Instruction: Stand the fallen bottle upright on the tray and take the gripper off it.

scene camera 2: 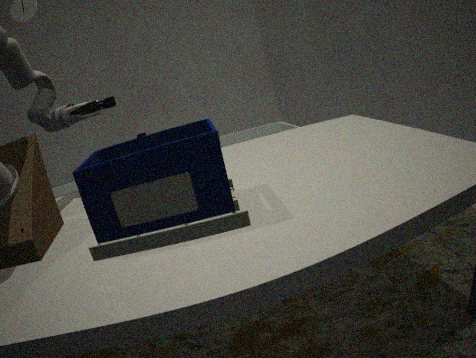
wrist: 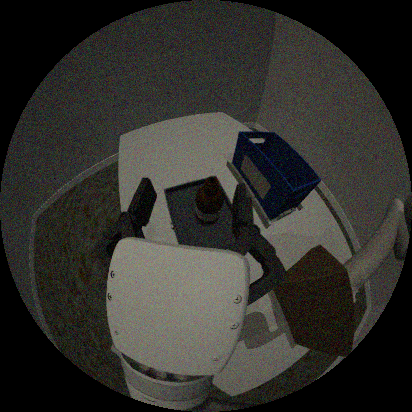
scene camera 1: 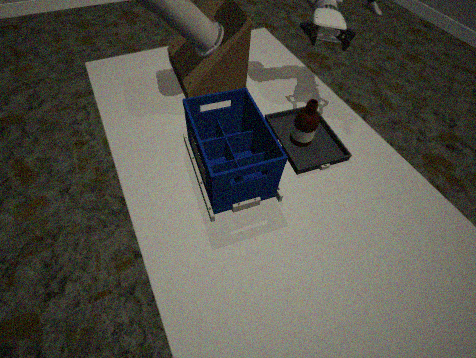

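Pixels of known places: gripper, between the fingertips: (scene camera 2: pixel 105 103) (wrist: pixel 191 187) (scene camera 1: pixel 330 43); arm's base, origin of its link: (scene camera 2: pixel 0 187) (wrist: pixel 340 284) (scene camera 1: pixel 210 40).
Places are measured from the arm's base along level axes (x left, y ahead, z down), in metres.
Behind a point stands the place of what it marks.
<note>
The brown bottle (scene camera 1: pixel 306 125) @[y 0.432, x 0.119, z 0.069 m] (wrist: pixel 209 197) @[y 0.390, x 0.156, z 0.047 m] with a pale label stands upright on the dark tray (scene camera 1: pixel 327 150) @[y 0.486, x 0.196, z 0.163 m] (wrist: pixel 186 220) @[y 0.413, x 0.213, z 0.163 m]. In scene camera 2 the crate hides the tray and most of the bottle; a small dark top (scene camera 2: pixel 141 135) @[y 0.407, x 0.131, z 0.011 m] shows above the crate's far rim. My gripper (scene camera 1: pixel 328 45) @[y 0.321, x 0.228, z -0.105 m] (scene camera 2: pixel 110 102) @[y 0.321, x 0.228, z -0.105 m] (wrist: pixel 191 187) @[y 0.321, x 0.228, z -0.105 m] is open and empty. It is raised above the table, behind the tray as scene camera 1 sees it, and apart from the bottle. In the wrist view the bottle shows between the spread fingers but farther off, with no contact.
A blue crate (scene camera 1: pixel 247 192) @[y 0.546, x -0.142, z 0.102 m] (scene camera 2: pixel 210 185) @[y 0.502, x -0.231, z 0.082 m] (wrist: pixel 292 185) @[y 0.334, x -0.201, z 0.113 m] with compartments stands beside the tray, with low pale rails at its base. A brown wooden block (scene camera 1: pixel 225 70) @[y 0.107, x 0.008, z 0.052 m] (scene camera 2: pixel 45 215) @[y 0.105, x -0.011, z 0.103 m] (wrist: pixel 320 300) @[y 0.054, x 0.098, z -0.015 m] stands behind the crate. A pale cylindrical part (scene camera 1: pixel 187 22) @[y 0.038, x -0.088, z -0.091 m] (wrist: pixel 375 255) @[y 0.013, x -0.046, z -0.111 m] passes near the block.
</note>
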